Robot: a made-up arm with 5 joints.
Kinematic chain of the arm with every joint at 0, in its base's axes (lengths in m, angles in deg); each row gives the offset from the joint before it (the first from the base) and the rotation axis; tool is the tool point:
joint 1: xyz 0 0 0.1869 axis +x
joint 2: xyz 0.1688 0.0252 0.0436 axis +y
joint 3: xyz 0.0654 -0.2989 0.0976 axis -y
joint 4: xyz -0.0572 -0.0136 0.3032 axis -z
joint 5: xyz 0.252 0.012 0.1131 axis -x
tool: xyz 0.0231 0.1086 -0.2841
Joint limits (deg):
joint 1: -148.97..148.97
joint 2: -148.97..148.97
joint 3: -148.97..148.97
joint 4: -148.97..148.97
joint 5: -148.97..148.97
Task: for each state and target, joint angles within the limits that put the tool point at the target. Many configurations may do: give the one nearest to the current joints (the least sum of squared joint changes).
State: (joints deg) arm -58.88 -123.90 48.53 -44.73 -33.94
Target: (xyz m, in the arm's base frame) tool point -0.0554 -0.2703 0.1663
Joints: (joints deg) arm -90.24 -138.82 53.96 -9.36 -36.36
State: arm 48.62 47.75 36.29 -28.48 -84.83
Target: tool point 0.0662 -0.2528 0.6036
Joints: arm 46.87 34.63 54.16 -43.06 -71.94
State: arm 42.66 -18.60 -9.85 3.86 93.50
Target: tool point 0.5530 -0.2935 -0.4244
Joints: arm 92.27 3.70 -27.23 8.31 91.61
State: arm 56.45 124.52 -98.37 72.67 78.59
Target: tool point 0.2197 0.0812 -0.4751
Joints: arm 69.99 123.12 -98.74 76.92 58.20
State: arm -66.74 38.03 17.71 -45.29 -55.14
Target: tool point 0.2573 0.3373 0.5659
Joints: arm -28.40 36.48 16.30 -55.86 -61.81
